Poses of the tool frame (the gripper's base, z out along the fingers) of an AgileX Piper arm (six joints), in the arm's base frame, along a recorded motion.
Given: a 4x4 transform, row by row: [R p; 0 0 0 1], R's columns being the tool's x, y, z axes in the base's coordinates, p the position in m. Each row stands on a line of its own.
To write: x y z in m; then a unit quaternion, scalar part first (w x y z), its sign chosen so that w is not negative. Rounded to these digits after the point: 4 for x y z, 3 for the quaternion. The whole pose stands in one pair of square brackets.
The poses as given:
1:
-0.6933 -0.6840 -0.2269 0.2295
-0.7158 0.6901 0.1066 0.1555
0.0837 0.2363 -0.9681 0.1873
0 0 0 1
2:
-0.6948 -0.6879 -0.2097 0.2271
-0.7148 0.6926 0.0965 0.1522
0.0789 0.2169 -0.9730 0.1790
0 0 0 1
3:
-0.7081 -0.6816 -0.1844 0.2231
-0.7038 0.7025 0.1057 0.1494
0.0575 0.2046 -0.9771 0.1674
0 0 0 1
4:
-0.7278 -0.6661 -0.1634 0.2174
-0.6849 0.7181 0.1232 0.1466
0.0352 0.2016 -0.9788 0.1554
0 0 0 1
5:
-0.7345 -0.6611 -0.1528 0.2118
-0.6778 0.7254 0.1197 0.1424
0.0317 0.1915 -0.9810 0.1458
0 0 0 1
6:
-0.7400 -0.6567 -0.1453 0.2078
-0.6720 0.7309 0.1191 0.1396
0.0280 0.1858 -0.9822 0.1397
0 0 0 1
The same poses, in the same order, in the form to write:
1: [0.2295 0.1555 0.1873 0.085 0.382 -0.915 -0.094]
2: [0.2271 0.1522 0.1790 0.079 0.383 -0.917 -0.085]
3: [0.2231 0.1494 0.1674 0.066 0.376 -0.920 -0.084]
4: [0.2174 0.1466 0.1554 0.054 0.365 -0.925 -0.088]
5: [0.2118 0.1424 0.1458 0.050 0.361 -0.927 -0.084]
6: [0.2078 0.1396 0.1397 0.047 0.358 -0.929 -0.082]
